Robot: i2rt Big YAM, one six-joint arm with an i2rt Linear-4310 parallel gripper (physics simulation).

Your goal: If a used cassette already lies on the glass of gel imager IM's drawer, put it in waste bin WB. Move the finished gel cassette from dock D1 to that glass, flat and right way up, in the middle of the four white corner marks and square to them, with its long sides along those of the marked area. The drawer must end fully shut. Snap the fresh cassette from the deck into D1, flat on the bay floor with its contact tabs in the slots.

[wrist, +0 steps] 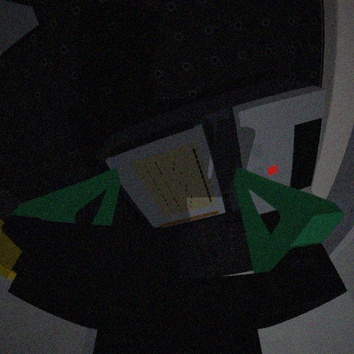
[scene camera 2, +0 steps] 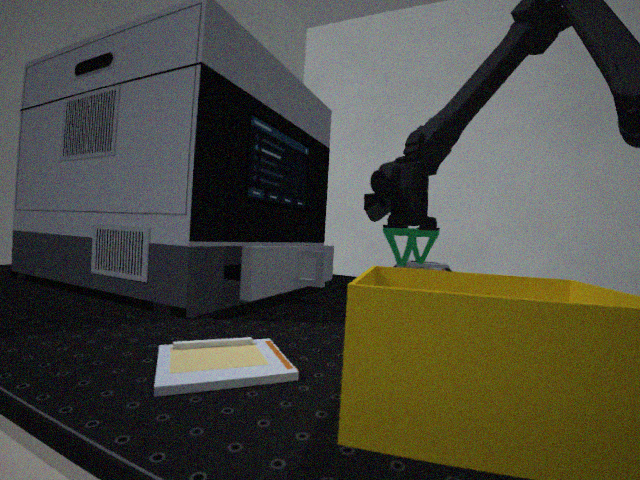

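The finished gel cassette [wrist: 165, 187], a pale frame around a yellowish gel with dark bands, lies in the dark dock area in the wrist view, an orange strip along its lower edge. My gripper [scene camera 2: 408, 262] [wrist: 177, 174] is open and empty, its green fingers to either side of the cassette; the exact height is unclear. The fresh cassette [scene camera 2: 219, 358] lies flat on the deck, with an orange strip on its right side. The grey drawer front [scene camera 2: 276, 271] stands out from gel imager IM [scene camera 2: 103, 175]; its glass is hidden.
The yellow waste bin [scene camera 2: 485, 372] [wrist: 7, 250] stands in the right foreground of the scene view and hides the dock's lower part. A grey box [wrist: 267, 142] with a red spot and a dark window stands right of the cassette in the wrist view.
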